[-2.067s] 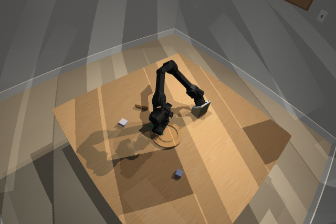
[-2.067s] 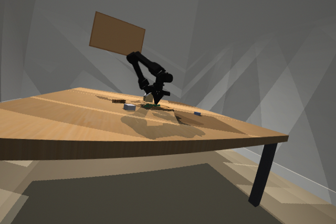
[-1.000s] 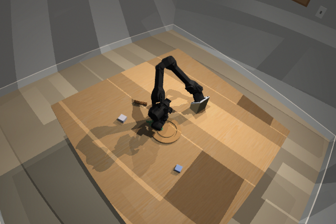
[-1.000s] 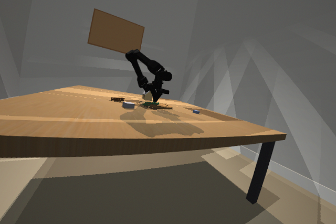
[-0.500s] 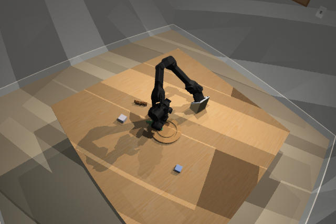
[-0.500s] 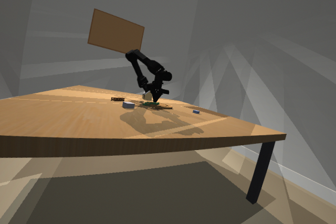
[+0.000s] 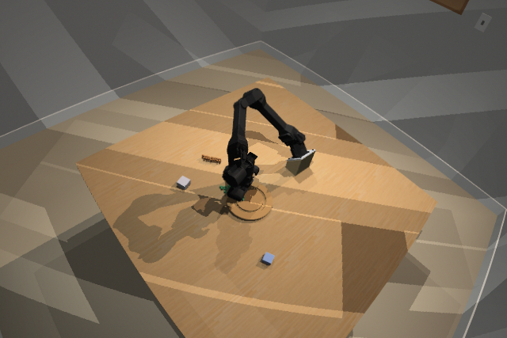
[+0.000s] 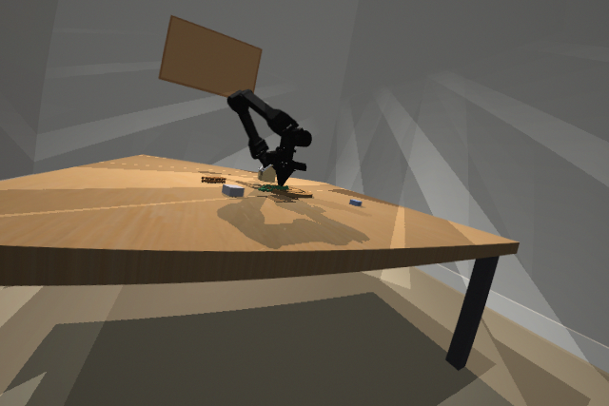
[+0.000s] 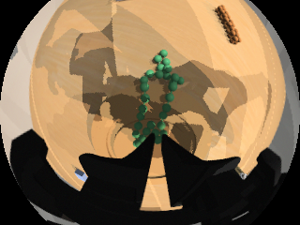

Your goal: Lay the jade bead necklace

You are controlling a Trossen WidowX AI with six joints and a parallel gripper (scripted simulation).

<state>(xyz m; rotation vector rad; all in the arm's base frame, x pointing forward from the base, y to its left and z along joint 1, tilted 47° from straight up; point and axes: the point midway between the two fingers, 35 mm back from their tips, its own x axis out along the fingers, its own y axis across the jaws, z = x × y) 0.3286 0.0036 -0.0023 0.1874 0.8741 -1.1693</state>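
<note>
The round wooden bead board lies 40 mm to the left of my gripper tip, 20 mm behind it and 10 mm below it. From my gripper tip the other things lie so: blue block: 300 mm to the left, 80 mm ahead, 10 mm below; pale grey block: 190 mm ahead, 180 mm to the right, 10 mm below.
</note>
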